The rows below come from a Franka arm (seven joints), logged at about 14 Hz.
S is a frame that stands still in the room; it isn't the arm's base.
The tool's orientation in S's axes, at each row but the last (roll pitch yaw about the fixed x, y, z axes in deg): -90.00 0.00 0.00; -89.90 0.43 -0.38; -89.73 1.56 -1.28; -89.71 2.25 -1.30
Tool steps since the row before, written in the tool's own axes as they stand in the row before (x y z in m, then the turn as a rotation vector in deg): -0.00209 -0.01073 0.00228 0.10 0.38 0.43; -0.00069 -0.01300 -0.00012 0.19 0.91 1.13; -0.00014 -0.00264 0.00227 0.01 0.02 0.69; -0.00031 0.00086 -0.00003 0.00 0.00 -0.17
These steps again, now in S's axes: -0.00209 0.00228 0.01073 0.10 0.43 -0.38; -0.00059 -0.00014 0.01300 0.19 1.13 -0.91; -0.00002 0.00226 0.00265 0.02 0.69 -0.02; -0.00034 -0.00002 -0.00085 0.00 -0.17 0.00
